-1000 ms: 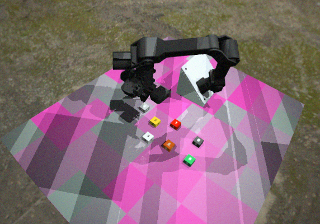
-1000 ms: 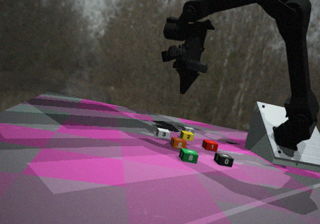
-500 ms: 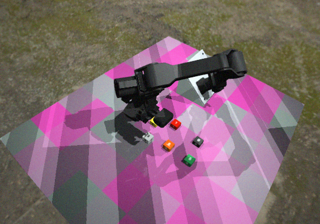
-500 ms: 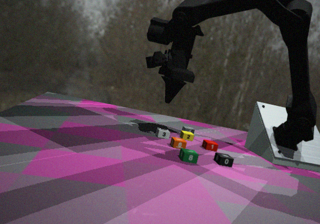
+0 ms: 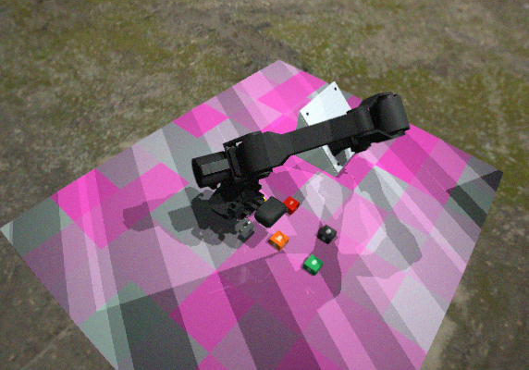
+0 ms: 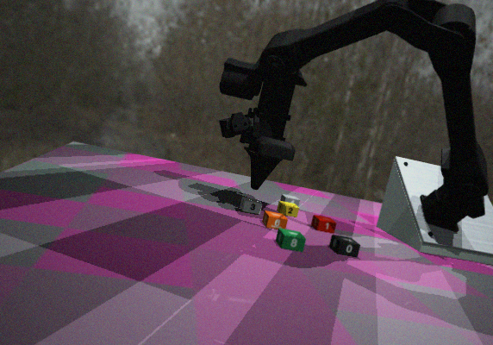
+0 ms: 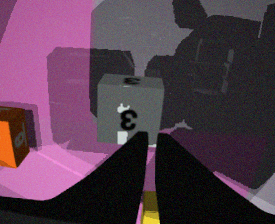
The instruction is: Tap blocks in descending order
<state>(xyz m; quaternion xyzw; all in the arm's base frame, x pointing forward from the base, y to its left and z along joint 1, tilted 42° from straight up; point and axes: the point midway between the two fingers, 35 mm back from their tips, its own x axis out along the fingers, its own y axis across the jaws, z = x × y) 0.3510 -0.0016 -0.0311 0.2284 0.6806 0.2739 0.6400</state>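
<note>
Now: gripper tip 8 cm past the yellow block, 3 cm above it and 2 cm to the left of it. The rest, counted from my gripper tip: red block: 13 cm behind, 5 cm to the left, 3 cm below; orange block: 9 cm to the left, 3 cm below, 3 cm behind; green block: 19 cm to the left, 3 cm below, 3 cm behind.
</note>
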